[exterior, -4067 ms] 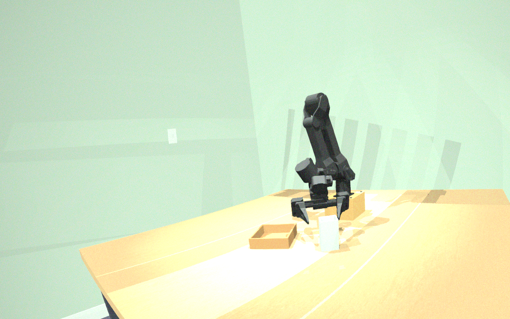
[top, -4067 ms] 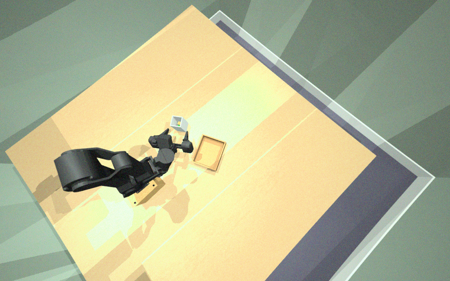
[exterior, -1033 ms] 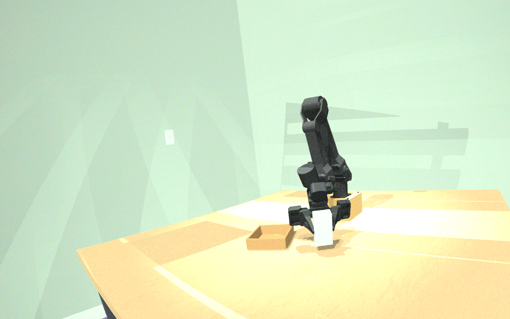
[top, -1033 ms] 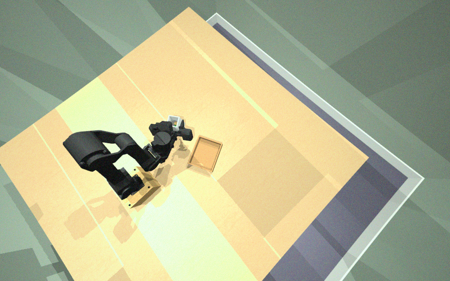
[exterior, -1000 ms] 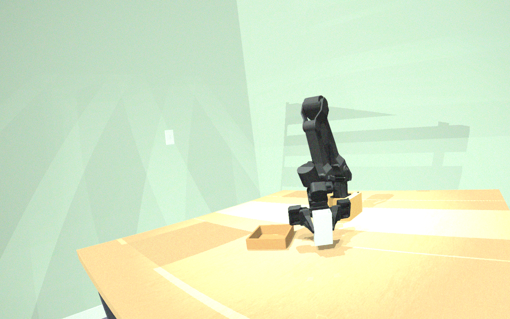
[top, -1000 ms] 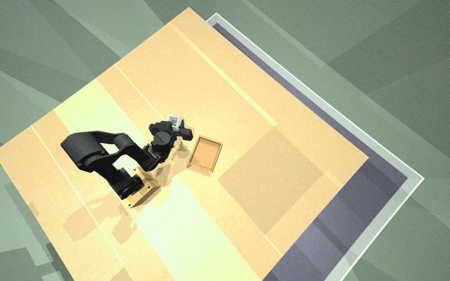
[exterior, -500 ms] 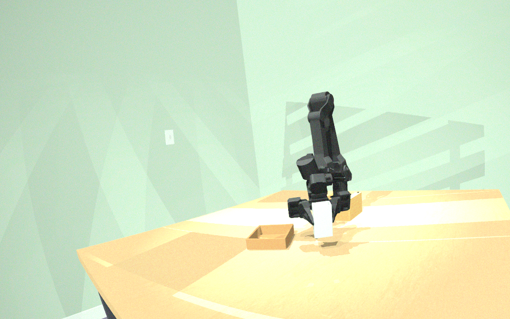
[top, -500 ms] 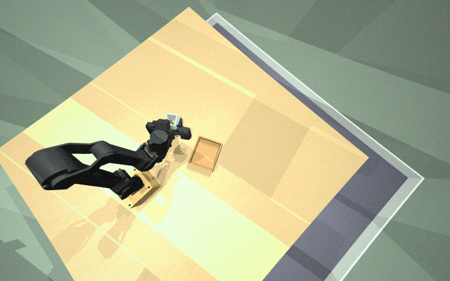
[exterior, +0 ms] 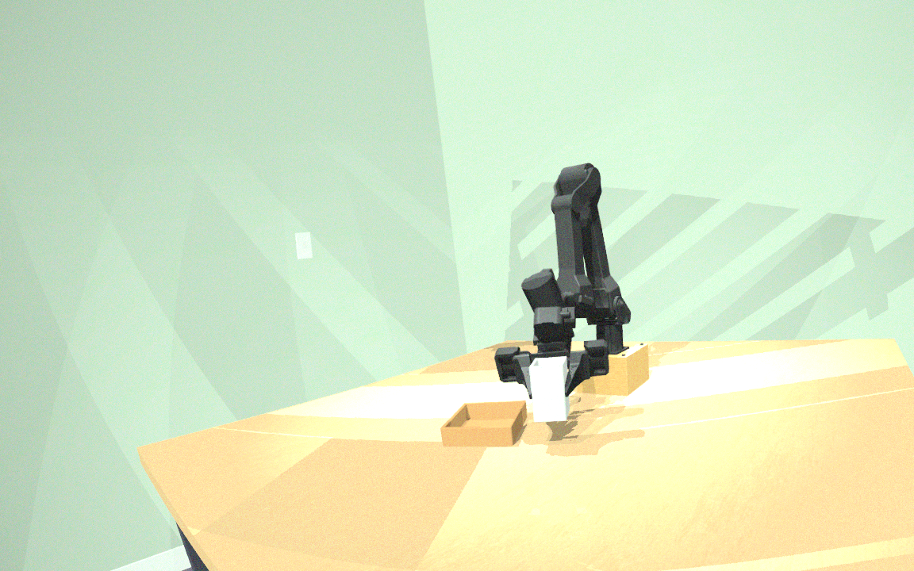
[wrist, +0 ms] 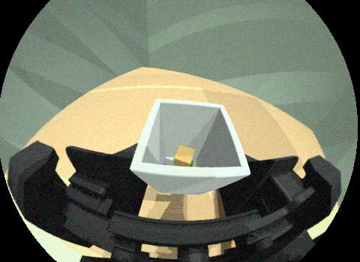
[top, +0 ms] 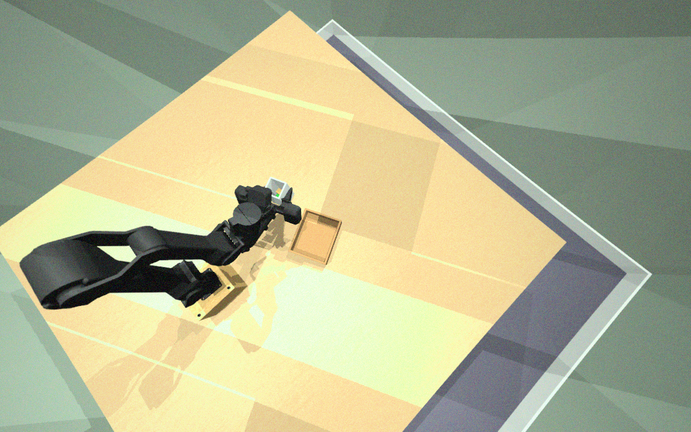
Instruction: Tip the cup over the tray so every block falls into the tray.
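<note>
Now: the green block 30 mm behind my gripper tip, 10 mm to the right of it and 10 mm below it. The rest, counted from my gripper tip: white square cup 20 mm behind, 10 mm to the right, 20 mm below; blue block 30 mm behind, 20 mm to the right, 30 mm below.
</note>
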